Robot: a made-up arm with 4 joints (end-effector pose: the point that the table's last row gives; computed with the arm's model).
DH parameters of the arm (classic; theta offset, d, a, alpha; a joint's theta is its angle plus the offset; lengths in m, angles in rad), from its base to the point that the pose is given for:
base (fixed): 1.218 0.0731 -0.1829 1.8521
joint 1: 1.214 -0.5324 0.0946 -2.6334
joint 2: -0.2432 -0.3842 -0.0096 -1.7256
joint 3: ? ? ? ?
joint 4: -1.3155 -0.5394 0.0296 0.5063
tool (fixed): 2.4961 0.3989 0 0
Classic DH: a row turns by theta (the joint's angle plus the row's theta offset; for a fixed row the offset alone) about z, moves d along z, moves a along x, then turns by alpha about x.
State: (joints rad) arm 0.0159 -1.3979 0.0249 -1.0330
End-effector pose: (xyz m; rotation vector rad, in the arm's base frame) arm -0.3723 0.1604 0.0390 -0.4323 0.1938 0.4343
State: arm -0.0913 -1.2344 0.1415 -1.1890
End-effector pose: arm -0.3839 0.1252 0.0016 -0.6983 0.2371 0.4762
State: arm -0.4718 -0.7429 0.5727 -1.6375
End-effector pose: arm -0.4162 -0.0373 -0.0347 -1.4903 0.3560 0.7538
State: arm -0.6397 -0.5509 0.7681 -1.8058
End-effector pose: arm -0.4180 -0.1018 -0.0058 -1.7900 0.4209 0.9213
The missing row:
joint 3: 1.5413 0 0.0532 0
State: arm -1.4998 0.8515 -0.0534 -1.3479
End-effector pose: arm -0.1558 -0.0599 0.1591 1.7505 0.2963 -1.2446
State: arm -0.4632 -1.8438 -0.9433 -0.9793
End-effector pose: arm -0.3267 0.2145 -0.1086 -0.8826 0.5112 -0.4212
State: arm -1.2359 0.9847 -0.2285 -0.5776
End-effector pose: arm -0.2218 0.0492 0.1790 1.8232 -0.3265 -1.0906
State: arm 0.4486 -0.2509 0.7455 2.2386
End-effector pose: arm 0.0187 -0.0364 -0.0131 -1.3244 -0.5953 -1.8868
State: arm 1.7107 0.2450 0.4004 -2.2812
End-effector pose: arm -0.1071 -0.0163 0.0923 -0.7228 -0.1861 -0.9907
